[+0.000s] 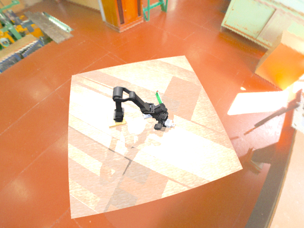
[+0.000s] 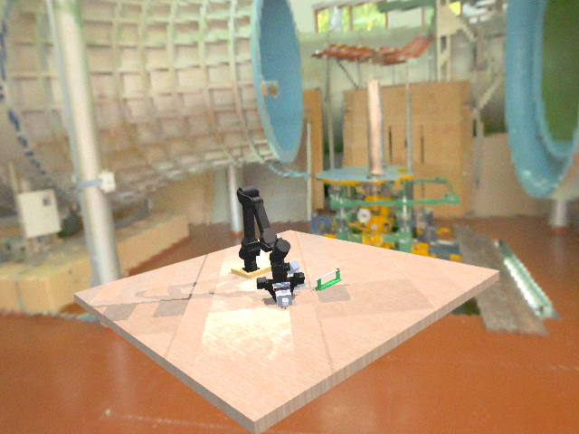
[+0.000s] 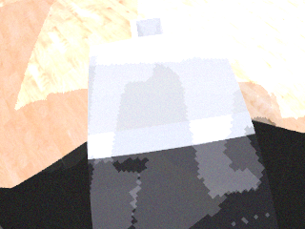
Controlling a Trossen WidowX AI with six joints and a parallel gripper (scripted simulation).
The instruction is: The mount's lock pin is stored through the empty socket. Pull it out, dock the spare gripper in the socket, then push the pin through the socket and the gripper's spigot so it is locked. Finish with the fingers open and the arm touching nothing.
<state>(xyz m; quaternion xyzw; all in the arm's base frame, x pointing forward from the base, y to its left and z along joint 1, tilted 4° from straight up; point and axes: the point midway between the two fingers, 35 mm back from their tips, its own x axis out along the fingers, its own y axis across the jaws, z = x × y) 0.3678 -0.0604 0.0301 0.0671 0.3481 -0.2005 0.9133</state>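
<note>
The grey mount lies 120 mm to the left of my gripper tip, 120 mm behind it and 50 mm above it. Also, from my gripper tip: spare gripper 10 mm above; then green cradle 240 mm to the left, 30 mm behind, 20 mm above.
</note>
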